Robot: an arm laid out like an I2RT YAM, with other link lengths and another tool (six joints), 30 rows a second.
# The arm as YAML. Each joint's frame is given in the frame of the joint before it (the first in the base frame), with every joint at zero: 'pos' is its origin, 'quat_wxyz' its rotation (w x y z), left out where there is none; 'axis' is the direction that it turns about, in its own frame. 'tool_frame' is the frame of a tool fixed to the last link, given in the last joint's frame.
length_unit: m
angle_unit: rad
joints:
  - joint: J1
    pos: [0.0, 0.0, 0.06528]
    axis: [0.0, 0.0, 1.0]
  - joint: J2
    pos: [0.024, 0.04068, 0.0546]
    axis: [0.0, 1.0, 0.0]
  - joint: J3
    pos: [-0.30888, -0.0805, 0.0]
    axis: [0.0, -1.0, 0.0]
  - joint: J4
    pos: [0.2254, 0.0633, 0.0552]
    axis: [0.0, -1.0, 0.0]
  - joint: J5
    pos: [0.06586, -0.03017, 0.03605]
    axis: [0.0, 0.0, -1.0]
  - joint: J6
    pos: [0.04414, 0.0, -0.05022]
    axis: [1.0, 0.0, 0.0]
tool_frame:
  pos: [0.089, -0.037, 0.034]
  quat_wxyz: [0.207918, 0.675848, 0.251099, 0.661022]
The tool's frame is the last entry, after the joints.
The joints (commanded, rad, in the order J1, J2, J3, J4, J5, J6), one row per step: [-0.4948 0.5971 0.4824 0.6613 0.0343 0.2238]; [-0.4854 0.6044 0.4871 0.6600 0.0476 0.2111]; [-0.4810 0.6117 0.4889 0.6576 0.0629 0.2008]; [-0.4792 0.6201 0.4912 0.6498 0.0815 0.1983]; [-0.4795 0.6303 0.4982 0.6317 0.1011 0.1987]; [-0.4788 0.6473 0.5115 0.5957 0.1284 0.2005]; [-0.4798 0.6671 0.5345 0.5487 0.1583 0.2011]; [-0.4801 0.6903 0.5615 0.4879 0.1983 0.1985]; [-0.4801 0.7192 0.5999 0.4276 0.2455 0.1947]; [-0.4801 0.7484 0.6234 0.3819 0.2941 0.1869]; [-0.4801 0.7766 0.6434 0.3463 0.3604 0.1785]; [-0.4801 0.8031 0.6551 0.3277 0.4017 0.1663]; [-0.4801 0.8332 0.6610 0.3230 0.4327 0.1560]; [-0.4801 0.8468 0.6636 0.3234 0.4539 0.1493]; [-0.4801 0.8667 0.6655 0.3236 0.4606 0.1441]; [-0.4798 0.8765 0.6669 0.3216 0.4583 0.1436]
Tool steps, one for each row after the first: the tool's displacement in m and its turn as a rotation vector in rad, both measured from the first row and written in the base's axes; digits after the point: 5 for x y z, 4 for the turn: [0.00135 -0.00061 0.00077 -0.0014 0.0058 -0.0086]; [0.00237 -0.00229 0.00006 0.0017 0.0137 -0.0225]; [0.00354 -0.00521 -0.00189 0.0146 0.0230 -0.0380]; [0.00521 -0.00898 -0.00411 0.0331 0.0375 -0.0551]; [0.00883 -0.01470 -0.00813 0.0635 0.0665 -0.0777]; [0.01229 -0.02095 -0.01073 0.0951 0.0996 -0.1055]; [0.01588 -0.02837 -0.01490 0.1324 0.1448 -0.1441]; [0.01861 -0.03609 -0.01559 0.1673 0.1845 -0.1900]; [0.02122 -0.04363 -0.01975 0.1980 0.2278 -0.2397]; [0.02073 -0.05154 -0.02373 0.2294 0.2624 -0.3064]; [0.02248 -0.05713 -0.02717 0.2447 0.2947 -0.3510]; [0.02611 -0.06238 -0.03124 0.2557 0.3240 -0.3853]; [0.02673 -0.06496 -0.03273 0.2605 0.3352 -0.4081]; [0.03081 -0.06770 -0.03565 0.2637 0.3547 -0.4170]; [0.03360 -0.06880 -0.03731 0.2654 0.3655 -0.4152]
